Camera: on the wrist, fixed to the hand. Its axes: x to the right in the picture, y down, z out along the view.
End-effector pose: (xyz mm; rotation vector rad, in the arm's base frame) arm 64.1 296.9 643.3 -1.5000 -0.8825 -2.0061
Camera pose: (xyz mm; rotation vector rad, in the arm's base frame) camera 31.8 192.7 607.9 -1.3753 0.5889 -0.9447
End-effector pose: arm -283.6 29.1 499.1 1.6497 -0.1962 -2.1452
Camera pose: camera -169.6 18.2 506.1 0.8306 -0.7876 -0.8065
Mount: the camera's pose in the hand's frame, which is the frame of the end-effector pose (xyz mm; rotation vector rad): -24.9 40.2 -104.5 -0.2657 0.1153 1.5588
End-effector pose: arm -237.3 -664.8 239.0 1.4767 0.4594 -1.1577
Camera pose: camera -174.2 -573.2 267.1 1.1458 -0.4590 0.2312
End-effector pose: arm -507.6 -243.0 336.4 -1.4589 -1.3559 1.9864
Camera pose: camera -395.9 -228.9 314.4 1.8833 0.1263 -1.3104
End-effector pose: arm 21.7 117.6 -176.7 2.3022 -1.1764 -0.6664
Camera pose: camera 48.0 136.5 -66.7 0.6735 -2.0878 -0.0355
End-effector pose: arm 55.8 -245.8 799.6 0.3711 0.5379 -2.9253
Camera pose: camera 109.5 -242.3 698.3 0.5573 0.3493 -1.3284
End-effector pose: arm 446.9 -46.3 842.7 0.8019 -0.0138 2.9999
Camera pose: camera 414.9 -85.4 739.7 -0.2881 0.6824 -1.6095
